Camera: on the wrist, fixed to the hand. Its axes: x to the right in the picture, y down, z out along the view.
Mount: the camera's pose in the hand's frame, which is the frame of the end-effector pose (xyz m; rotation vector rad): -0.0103 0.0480 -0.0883 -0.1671 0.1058 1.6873
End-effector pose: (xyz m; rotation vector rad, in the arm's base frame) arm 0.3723 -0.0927 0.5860 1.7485 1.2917 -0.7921
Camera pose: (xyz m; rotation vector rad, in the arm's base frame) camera 0.4174 -0.0273 0.6484 1.9678 -0.3263 0.3899
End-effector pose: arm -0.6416 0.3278 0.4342 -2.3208 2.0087 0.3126
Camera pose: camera -0.6800 0.3152 0.5268 0.0520 -2.8395 -0.2908
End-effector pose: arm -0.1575 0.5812 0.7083 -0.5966 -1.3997 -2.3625
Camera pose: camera -0.1420 0.4816 0.7009 -1.0508 -0.2183 -1.0344
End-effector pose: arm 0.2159 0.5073 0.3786 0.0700 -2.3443 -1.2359
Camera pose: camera 0.2722 0.4709 0.4542 -1.4731 -1.2859 -0.4273
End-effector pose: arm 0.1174 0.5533 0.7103 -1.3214 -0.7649 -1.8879
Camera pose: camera 0.1113 0.4581 0.6771 -1.1989 0.5584 -0.5820
